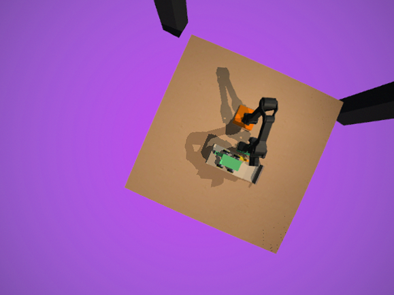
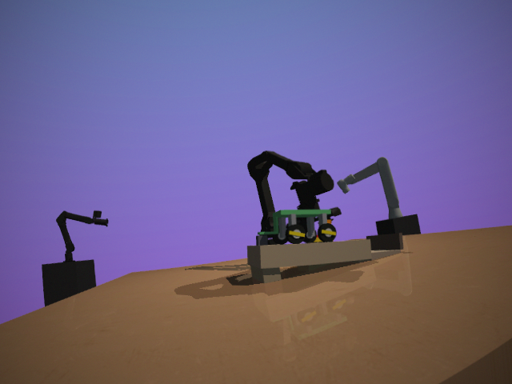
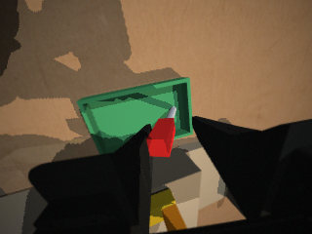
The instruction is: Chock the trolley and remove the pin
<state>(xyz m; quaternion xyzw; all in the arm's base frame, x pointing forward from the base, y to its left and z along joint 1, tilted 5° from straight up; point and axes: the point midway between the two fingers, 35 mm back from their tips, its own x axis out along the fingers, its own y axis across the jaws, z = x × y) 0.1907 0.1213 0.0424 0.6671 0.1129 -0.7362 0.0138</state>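
The red-headed stop pin lies right at my gripper tip. From my gripper tip the other things lie so: trolley 15 cm ahead, 11 cm to the right, 6 cm above; dark end block 15 cm to the left, 12 cm ahead, 2 cm below; yellow chock 8 cm ahead, 3 cm to the right, 3 cm above.
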